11 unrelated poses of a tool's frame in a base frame.
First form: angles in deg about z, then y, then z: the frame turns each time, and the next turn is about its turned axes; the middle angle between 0 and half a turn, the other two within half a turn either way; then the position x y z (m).
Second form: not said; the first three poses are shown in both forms.
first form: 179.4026 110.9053 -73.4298 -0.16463 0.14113 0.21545
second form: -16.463 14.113 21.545 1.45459 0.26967 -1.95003
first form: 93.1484 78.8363 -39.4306 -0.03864 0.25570 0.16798
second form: -3.864 25.570 16.798 0.28619 0.85990 -1.26954
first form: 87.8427 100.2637 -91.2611 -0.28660 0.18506 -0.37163
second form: -28.660 18.506 -37.163 -0.03373 -0.02166 -1.74997
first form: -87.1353 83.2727 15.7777 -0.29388 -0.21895 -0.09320
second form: -29.388 -21.895 -9.320 -0.34303 1.27202 1.16149
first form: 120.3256 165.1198 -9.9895 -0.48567 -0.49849 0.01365
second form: -48.567 -49.849 1.365 -0.86124 0.25568 -3.09553
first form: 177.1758 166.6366 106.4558 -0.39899 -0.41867 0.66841
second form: -39.899 -41.867 66.841 -1.89992 -0.06552 2.91759
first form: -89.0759 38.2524 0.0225 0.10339 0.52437 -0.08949
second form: 10.339 52.437 -8.949 -1.55417 0.66763 0.00031
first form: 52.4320 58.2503 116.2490 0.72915 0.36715 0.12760
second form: 72.915 36.715 12.760 2.73979 -0.38557 0.96684
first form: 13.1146 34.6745 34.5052 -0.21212 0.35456 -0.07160
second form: -21.212 35.456 -7.160 0.92512 0.48796 0.37348
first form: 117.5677 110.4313 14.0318 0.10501 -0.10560 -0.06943
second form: 10.501 -10.560 -6.943 -1.71098 1.14119 2.56461
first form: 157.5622 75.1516 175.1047 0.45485 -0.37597 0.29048
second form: 45.485 -37.597 29.048 -0.71416 -1.29822 0.31141
